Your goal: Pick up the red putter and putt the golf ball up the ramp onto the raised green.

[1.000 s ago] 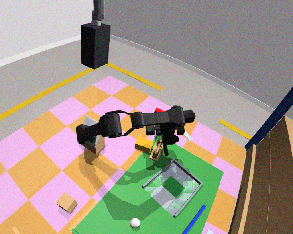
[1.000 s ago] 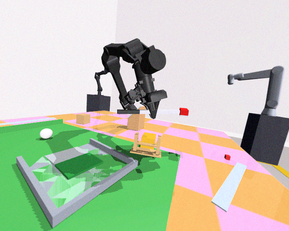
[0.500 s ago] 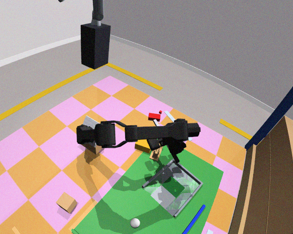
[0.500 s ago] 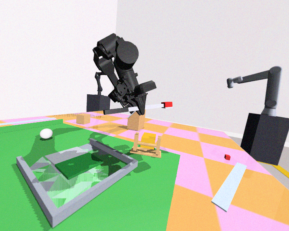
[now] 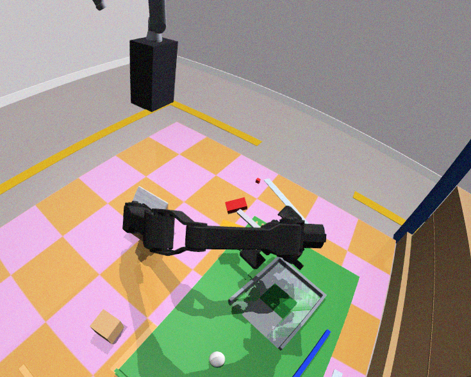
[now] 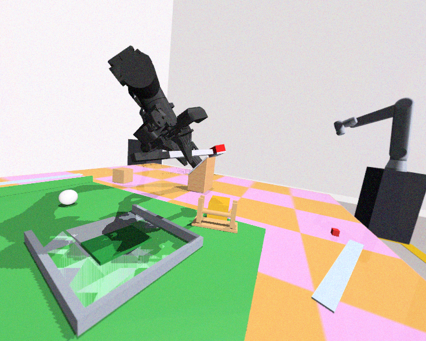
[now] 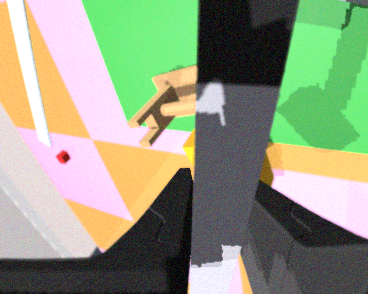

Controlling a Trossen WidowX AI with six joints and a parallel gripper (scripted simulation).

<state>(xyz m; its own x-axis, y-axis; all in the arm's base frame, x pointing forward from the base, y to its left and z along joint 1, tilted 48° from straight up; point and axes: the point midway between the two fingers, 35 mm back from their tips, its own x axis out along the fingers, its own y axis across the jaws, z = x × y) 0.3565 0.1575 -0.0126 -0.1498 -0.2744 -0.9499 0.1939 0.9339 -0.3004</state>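
Now: the red putter 20 mm behind my gripper tip and 20 mm above it. Also, from my gripper tip: yellow block (140 mm below, 130 mm behind, 50 mm to the left); grey frame (160 mm below, 130 mm ahead, 50 mm to the right); wooden stand (130 mm below, 70 mm to the left, 50 mm behind).
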